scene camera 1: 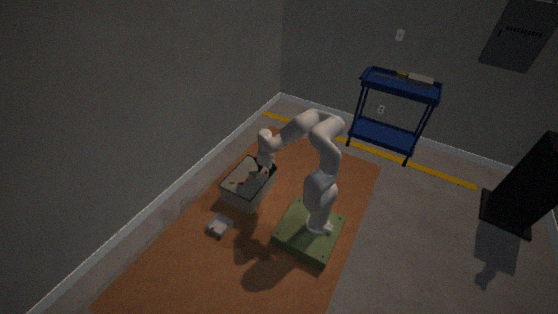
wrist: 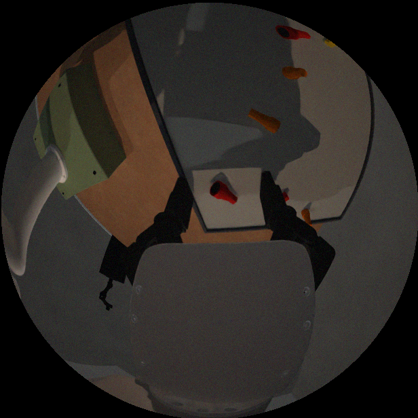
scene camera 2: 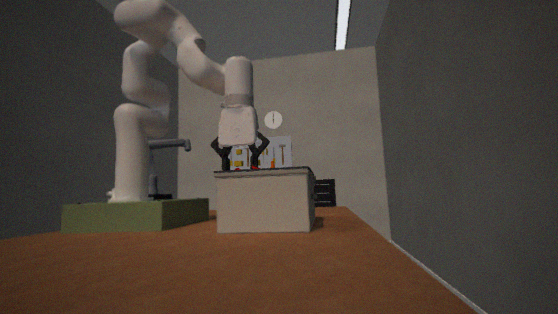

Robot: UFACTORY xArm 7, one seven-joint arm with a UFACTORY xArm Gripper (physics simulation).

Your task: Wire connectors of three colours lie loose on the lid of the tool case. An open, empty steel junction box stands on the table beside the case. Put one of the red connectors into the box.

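Places are measured from the arm's base along level axes (x right, y ahead, z up), in centimetres.
Pixels of known places: gripper, fingertip midpoint: [scene camera 1: 265, 172]; arm's base at its link origin: [scene camera 1: 317, 223] [scene camera 2: 131, 201].
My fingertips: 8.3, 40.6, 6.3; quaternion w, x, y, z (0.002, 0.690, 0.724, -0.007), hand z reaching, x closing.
Observation:
For each thing: its top centre in the pictures, then the offset to it from my fingertips, as dx, dy, dz.
- tool case at its top centre: [scene camera 2: 273, 172] [scene camera 1: 248, 175] -7.8, +6.8, +0.1
- steel junction box at its top centre: [scene camera 1: 219, 223] -36.9, +3.3, -10.5
My gripper [scene camera 1: 266, 168] [scene camera 2: 240, 168] [wrist: 224, 184] is open, pointing down, with its fingertips low over one end of the tool case [scene camera 1: 235, 176] [scene camera 2: 265, 202] [wrist: 335, 125]. In the wrist view a red connector [wrist: 223, 192] lies on the lid between the spread fingers, nearer the left one, touching neither. A second red connector [wrist: 285, 196] is mostly hidden behind the right finger. A third red connector [wrist: 292, 33] lies far up the lid. The steel junction box [scene camera 1: 214, 233] stands on the table beside the case; it does not show in the wrist view.
Orange connectors [wrist: 264, 121] [wrist: 294, 73] [wrist: 306, 216] and a yellow connector [wrist: 329, 43] lie on the lid. The arm stands on a green base [scene camera 1: 287, 232] [scene camera 2: 112, 218] [wrist: 80, 160]. A blue cart [scene camera 1: 400, 91] stands by the back wall.

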